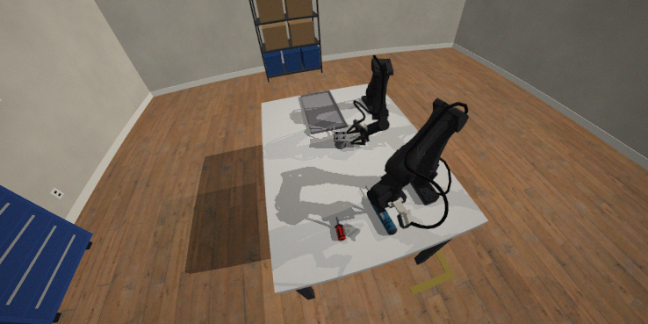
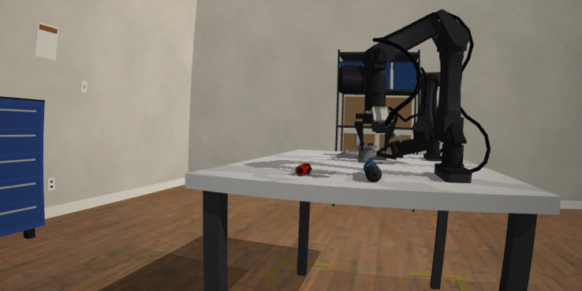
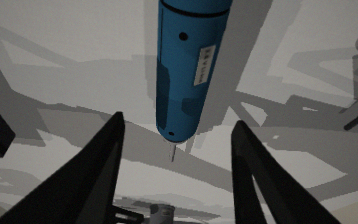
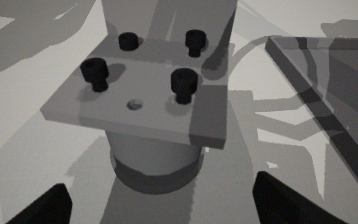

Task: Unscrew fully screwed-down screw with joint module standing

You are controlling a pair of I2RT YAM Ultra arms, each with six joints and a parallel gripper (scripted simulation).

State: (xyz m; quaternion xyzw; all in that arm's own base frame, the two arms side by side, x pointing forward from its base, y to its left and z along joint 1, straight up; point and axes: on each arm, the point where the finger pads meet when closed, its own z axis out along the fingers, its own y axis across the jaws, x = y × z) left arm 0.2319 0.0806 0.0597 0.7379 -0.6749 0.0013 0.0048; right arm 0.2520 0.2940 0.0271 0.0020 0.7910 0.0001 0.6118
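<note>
My right gripper is now 50 mm short of the joint module, 10 mm to the right of it and 10 mm above it. The rest, counted from my right hand: bit (10 mm ahead, 320 mm to the left, 20 mm below); then flat grey tray (90 mm ahead, 340 mm to the right, 30 mm below); then grey bracket (50 mm ahead, 40 mm above).
</note>
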